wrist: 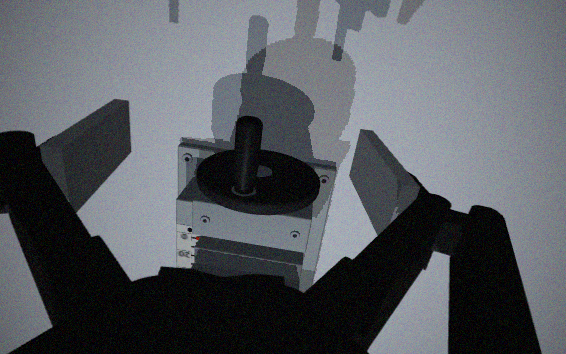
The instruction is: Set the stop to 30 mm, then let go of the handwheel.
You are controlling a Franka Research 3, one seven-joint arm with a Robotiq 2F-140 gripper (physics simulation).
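The black handwheel is a flat disc at the end of the pale fixture. Its black crank handle stands up from the disc. My gripper is wide open and empty, with one finger on each side of the handwheel and handle, both clear of them. A white scale strip shows at the fixture's left edge. A red pointer sits beside the uppermost visible number, near the strip's black dot. The numbers are too small and dim to read surely. The lower scale and much of the stop are hidden behind the gripper body.
The pale fixture's end block has two screws, and its base plate extends behind the handwheel. Overlapping shadows of the arm and gripper fall on the light grey table beyond it.
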